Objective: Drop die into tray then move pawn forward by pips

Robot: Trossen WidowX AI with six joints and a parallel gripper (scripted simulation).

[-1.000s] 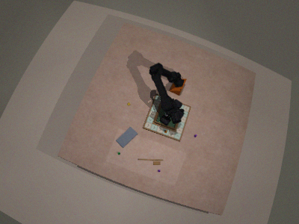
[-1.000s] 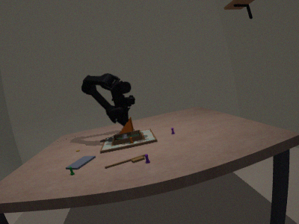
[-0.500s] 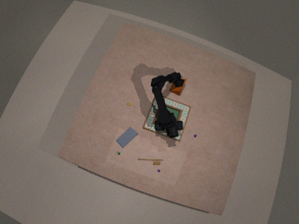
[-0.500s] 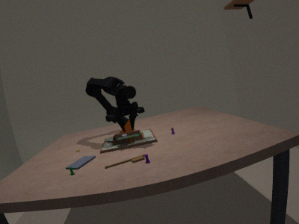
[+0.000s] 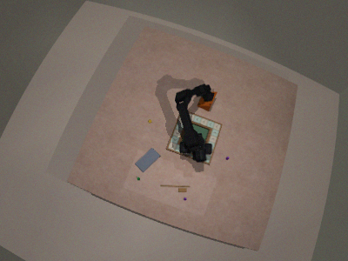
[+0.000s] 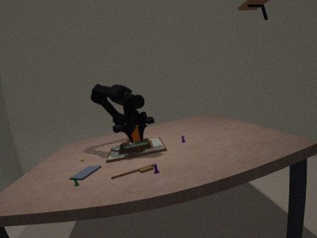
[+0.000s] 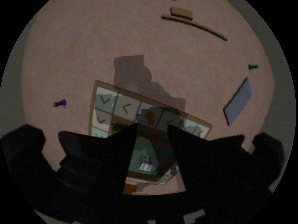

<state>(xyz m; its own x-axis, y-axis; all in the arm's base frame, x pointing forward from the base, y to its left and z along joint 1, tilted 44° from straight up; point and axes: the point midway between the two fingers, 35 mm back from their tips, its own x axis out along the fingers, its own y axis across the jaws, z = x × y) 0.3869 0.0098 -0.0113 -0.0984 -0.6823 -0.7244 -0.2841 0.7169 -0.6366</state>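
My gripper tip is 3 cm above the orange pawn. From my gripper tip the other things lie so: green dice tray (12 cm behind, 5 cm below, 2 cm to the right); pale die (12 cm behind, 3 cm to the right, 3 cm below); yellow piece (32 cm to the right, 11 cm behind, 6 cm below).
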